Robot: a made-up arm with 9 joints. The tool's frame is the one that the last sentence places. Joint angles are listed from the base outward.
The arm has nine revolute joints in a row. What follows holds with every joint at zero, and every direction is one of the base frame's.
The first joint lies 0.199 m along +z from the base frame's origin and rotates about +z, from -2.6 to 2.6 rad.
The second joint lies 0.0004 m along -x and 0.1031 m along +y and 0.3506 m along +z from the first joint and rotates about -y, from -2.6 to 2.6 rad.
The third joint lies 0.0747 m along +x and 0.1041 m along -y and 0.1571 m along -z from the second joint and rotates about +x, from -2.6 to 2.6 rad.
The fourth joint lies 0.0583 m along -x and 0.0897 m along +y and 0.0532 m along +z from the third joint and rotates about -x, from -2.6 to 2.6 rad.
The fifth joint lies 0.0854 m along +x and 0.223 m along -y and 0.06 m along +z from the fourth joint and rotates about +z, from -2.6 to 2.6 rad.
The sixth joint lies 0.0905 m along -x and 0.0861 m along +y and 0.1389 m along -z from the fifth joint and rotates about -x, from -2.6 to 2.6 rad.
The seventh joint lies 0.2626 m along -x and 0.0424 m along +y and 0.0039 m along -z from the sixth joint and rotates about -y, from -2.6 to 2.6 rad.
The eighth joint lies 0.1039 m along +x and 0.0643 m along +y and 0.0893 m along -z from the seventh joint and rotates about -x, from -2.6 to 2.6 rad.
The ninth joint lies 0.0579 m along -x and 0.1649 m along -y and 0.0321 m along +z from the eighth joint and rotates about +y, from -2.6 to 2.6 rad.
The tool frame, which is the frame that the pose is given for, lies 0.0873 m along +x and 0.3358 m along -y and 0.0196 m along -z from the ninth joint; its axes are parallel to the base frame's.
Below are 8 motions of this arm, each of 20 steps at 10 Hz.
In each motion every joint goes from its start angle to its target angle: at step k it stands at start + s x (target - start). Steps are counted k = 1, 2, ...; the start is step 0. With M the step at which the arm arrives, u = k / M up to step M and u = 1 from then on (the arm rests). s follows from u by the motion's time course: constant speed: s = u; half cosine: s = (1 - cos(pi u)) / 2; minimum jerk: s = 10 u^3 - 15 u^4 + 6 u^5.
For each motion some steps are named. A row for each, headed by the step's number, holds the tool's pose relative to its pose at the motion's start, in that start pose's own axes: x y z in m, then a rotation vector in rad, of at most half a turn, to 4 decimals.
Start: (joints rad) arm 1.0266 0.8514 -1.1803 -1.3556 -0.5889 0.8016 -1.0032 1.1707 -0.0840
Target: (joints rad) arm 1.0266 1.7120 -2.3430 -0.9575 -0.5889 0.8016 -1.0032 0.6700 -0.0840
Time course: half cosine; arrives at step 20
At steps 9, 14, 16, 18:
9: -0.1304 -0.0690 -0.1193 0.4008 0.2904 -0.6823
14: -0.2492 0.0153 -0.1691 0.8192 0.5839 -1.2347
16: -0.2706 0.0564 -0.1629 0.9440 0.6868 -1.3862
18: -0.2798 0.0836 -0.1531 1.0222 0.7583 -1.4796

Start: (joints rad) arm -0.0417 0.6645 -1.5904 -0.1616 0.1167 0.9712 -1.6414 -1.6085 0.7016
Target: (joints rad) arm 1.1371 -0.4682 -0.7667 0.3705 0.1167 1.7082 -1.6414 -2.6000 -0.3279
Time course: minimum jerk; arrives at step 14
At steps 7, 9, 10, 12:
7: 0.5721 0.4180 0.1227 0.2374 -0.2740 0.9727
9: 0.6687 0.8363 0.0918 0.6073 -0.2530 1.4253
10: 0.6443 1.0130 0.0710 0.7895 -0.1987 1.5790
12: 0.5659 1.2132 0.0463 1.0219 -0.0934 1.7343

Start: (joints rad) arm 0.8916 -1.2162 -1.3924 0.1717 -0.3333 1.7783 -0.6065 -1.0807 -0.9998
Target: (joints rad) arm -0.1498 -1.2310 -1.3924 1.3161 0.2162 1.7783 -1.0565 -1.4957 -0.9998
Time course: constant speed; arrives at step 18
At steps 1, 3, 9, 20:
1: 0.0103 -0.0226 -0.0104 0.0095 -0.0055 -0.0003
3: 0.0339 -0.0670 -0.0367 0.0325 -0.0178 -0.0001
9: 0.1235 -0.1863 -0.1617 0.1337 -0.0628 0.0020
20: 0.2836 -0.2777 -0.4683 0.3702 -0.1375 -0.0124

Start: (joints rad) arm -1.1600 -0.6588 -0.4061 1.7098 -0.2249 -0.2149 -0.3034 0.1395 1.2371
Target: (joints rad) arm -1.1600 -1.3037 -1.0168 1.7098 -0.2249 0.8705 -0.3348 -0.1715 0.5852
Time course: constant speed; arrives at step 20
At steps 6, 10, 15, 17, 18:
6: -0.1566 -0.0655 0.0773 -0.1725 -0.3296 -0.3748
10: -0.2709 -0.0710 0.1055 -0.2936 -0.5854 -0.6067
15: -0.4057 -0.0425 0.0968 -0.4443 -0.9337 -0.8811
17: -0.4520 -0.0232 0.0775 -0.5025 -1.0793 -0.9878
18: -0.4727 -0.0126 0.0645 -0.5308 -1.1529 -1.0408

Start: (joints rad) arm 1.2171 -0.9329 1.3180 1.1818 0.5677 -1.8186 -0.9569 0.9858 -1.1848
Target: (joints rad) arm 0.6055 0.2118 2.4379 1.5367 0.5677 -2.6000 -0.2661 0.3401 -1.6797
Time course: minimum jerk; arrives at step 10
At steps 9, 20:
9: 0.1398 -0.3129 -0.3675 1.4027 -0.9356 -0.1484
20: 0.1426 -0.3119 -0.3692 1.4120 -0.9284 -0.1545

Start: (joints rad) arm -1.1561 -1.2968 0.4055 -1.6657 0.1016 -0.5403 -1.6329 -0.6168 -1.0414
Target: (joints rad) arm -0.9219 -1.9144 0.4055 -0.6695 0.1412 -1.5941 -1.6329 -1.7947 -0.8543
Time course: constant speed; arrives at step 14
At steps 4, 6, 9, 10, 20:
4: -0.2262 0.0446 -0.1507 0.2786 -0.0588 -0.3602
6: -0.3205 0.1139 -0.2413 0.4399 -0.0871 -0.5239
9: -0.4205 0.2711 -0.3816 0.7096 -0.1273 -0.7439
10: -0.4404 0.3356 -0.4264 0.8069 -0.1398 -0.8093
20: -0.4463 0.6341 -0.5729 1.2316 -0.1812 -1.0226

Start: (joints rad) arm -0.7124 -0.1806 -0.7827 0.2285 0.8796 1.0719 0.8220 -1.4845 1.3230
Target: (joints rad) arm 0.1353 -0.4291 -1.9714 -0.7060 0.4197 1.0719 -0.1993 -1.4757 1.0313
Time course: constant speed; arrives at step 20
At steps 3, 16, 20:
3: -0.0554 -0.0307 -0.0621 0.0919 0.0423 -0.1064
16: -0.4065 -0.0261 -0.2515 0.3549 0.0200 -0.7813
20: -0.5103 0.0191 -0.2886 0.3822 -0.0750 -1.0249

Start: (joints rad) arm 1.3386 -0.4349 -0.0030 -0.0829 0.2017 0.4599 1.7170 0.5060 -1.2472
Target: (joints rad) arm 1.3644 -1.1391 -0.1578 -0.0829 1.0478 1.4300 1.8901 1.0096 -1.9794
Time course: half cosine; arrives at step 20
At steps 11, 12, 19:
11: -0.1197 -0.2125 -0.1116 0.2335 -0.6958 -0.4106
12: -0.1539 -0.2381 -0.1139 0.2082 -0.7934 -0.4755
19: -0.3469 -0.3169 -0.0764 -0.0707 -1.2066 -0.7090

